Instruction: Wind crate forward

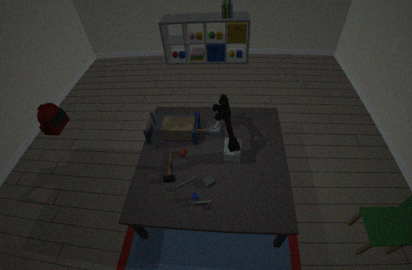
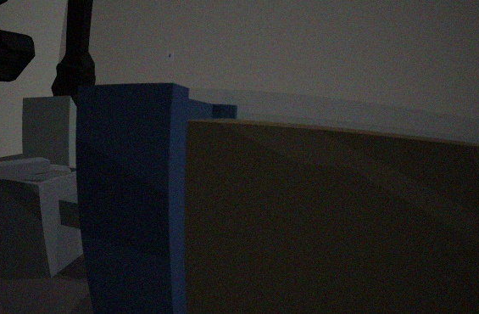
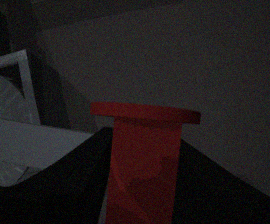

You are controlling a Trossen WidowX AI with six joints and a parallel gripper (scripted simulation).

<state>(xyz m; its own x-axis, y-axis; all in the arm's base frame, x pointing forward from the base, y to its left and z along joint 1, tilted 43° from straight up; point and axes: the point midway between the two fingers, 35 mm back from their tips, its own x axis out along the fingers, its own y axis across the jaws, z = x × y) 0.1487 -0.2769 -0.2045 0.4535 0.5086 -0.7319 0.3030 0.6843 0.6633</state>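
My gripper tip is now 40 mm to the right of the grey winch handle and 30 mm above it. Also, from my gripper tip: red knob 10 mm behind; then grey winch 90 mm to the left, 100 mm below; then blue steel frame 180 mm ahead, 100 mm to the left, 20 mm below.
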